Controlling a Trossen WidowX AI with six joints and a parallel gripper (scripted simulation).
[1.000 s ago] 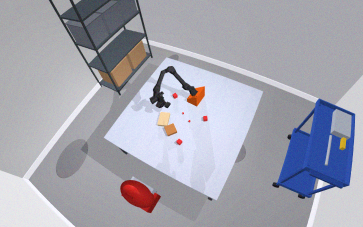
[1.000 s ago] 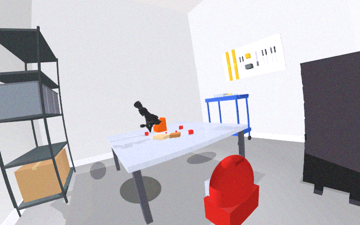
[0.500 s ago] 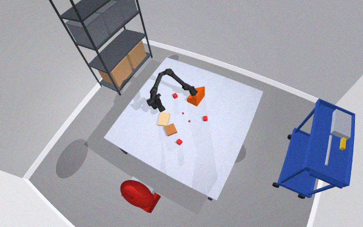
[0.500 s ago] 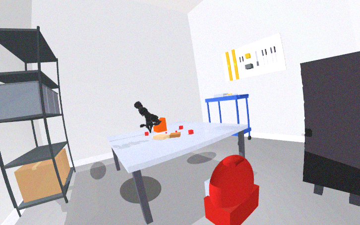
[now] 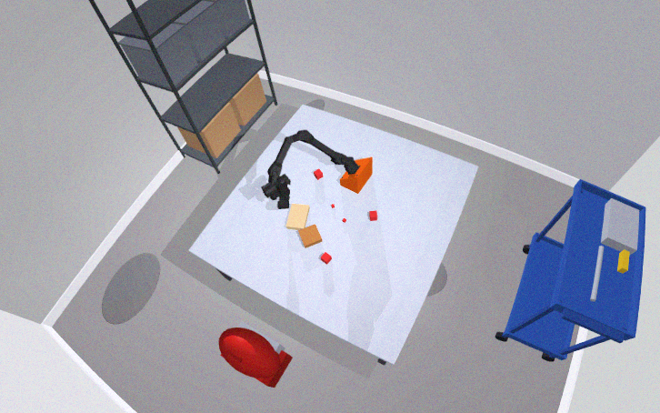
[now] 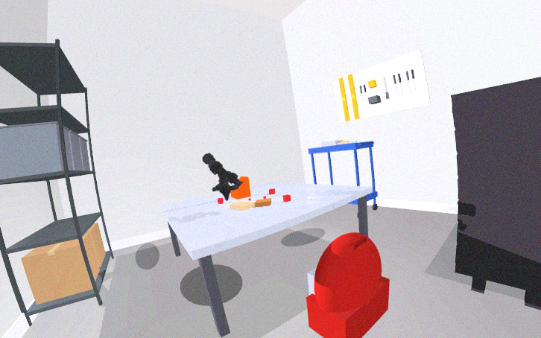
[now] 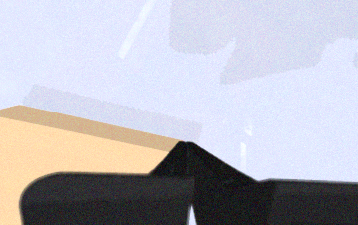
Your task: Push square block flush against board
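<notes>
The tan board lies 90 mm to the left of my gripper tip, 50 mm below it and 30 mm ahead of it. Round my gripper tip: square block (220 mm to the left, 90 mm ahead, 50 mm below).
</notes>
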